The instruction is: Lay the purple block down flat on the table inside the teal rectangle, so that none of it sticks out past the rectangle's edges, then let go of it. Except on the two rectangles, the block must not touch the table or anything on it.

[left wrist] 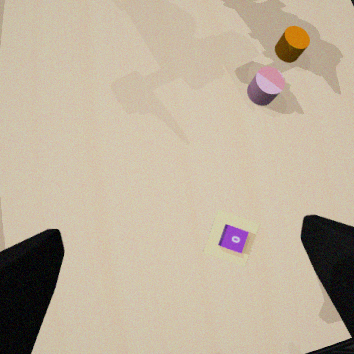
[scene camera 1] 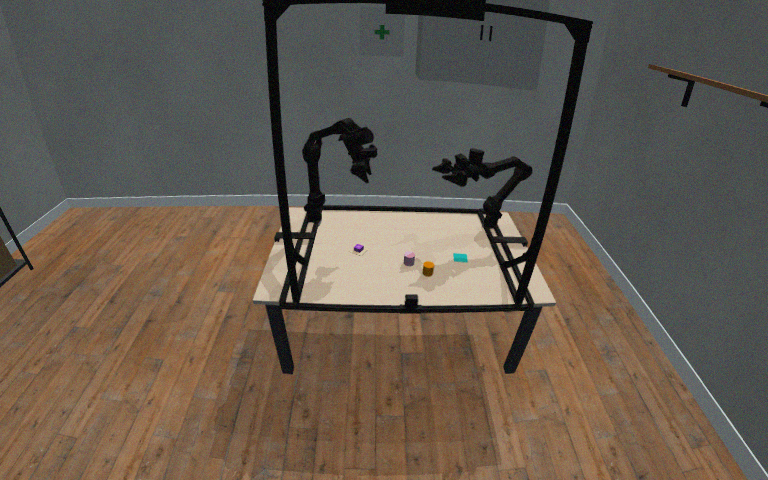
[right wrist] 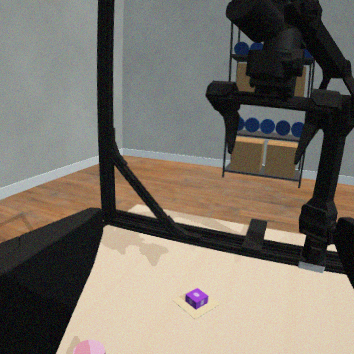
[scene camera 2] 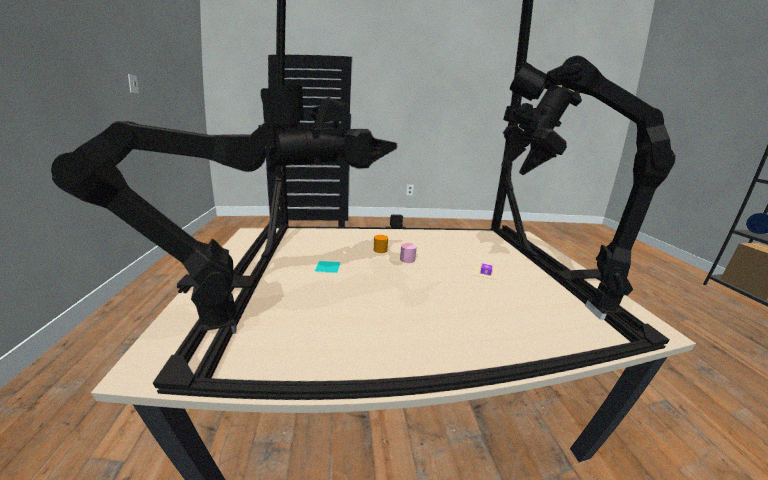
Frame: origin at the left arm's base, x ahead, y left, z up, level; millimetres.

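Where they show: left gripper, fingertip midpoint: (left wrist: 183,235) (scene camera 1: 369,178) (right wrist: 261,157) (scene camera 2: 511,170); right gripper, fingertip midpoint: (scene camera 1: 437,172) (right wrist: 222,225) (scene camera 2: 385,144); left arm's base, origin of the base link: (scene camera 1: 314,219) (right wrist: 312,257) (scene camera 2: 604,305); right arm's base, origin of the base link: (scene camera 1: 490,225) (scene camera 2: 218,318).
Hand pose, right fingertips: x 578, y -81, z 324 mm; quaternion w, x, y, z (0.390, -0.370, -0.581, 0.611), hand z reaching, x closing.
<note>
Things, the pixels of their top centre, and the offset from my right fingertips. "*": a spot on its surface instead. Level surfaces: height alone.
- purple block, middle of its top: (left wrist: 234,238) (right wrist: 196,294) (scene camera 2: 487,266) (scene camera 1: 358,246) dx -322, dy -128, dz -324 mm
- pale yellow rectangle, surface spot: (left wrist: 214,242) * dx -327, dy -103, dz -343 mm
- flat teal rectangle, surface spot: (scene camera 2: 327,266) (scene camera 1: 460,257) * dx +137, dy -132, dz -342 mm
- pink cylinder, middle of its top: (left wrist: 269,79) (right wrist: 88,351) (scene camera 2: 408,245) (scene camera 1: 409,254) dx -95, dy -198, dz -298 mm
- orange cylinder, middle of its top: (left wrist: 296,36) (scene camera 2: 381,237) (scene camera 1: 428,264) dx -14, dy -260, dz -299 mm
- table, its level: dz -344 mm
The purple block (scene camera 1: 358,247) (scene camera 2: 486,269) (left wrist: 234,238) (right wrist: 196,298) rests on a pale yellow rectangle (left wrist: 214,242) (right wrist: 196,313). The flat teal rectangle (scene camera 1: 459,258) (scene camera 2: 327,266) lies across the table, at the right in scene camera 1, with no object on it. My left gripper (scene camera 1: 368,173) (scene camera 2: 515,165) (left wrist: 183,235) (right wrist: 261,157) is open and empty, pointing down high above the table. In the left wrist view the block appears between its fingers, nearer the right one, but far below. My right gripper (scene camera 1: 438,172) (right wrist: 222,225) is open and empty, roughly level, high above the table.
A pink cylinder (scene camera 1: 408,259) (scene camera 2: 407,253) (left wrist: 266,86) (right wrist: 90,347) and an orange cylinder (scene camera 1: 428,268) (scene camera 2: 380,243) (left wrist: 292,44) stand close together between the two rectangles. Black frame rails run along the edges of the table (scene camera 1: 385,226) (scene camera 2: 396,339), with upright posts at its corners.
</note>
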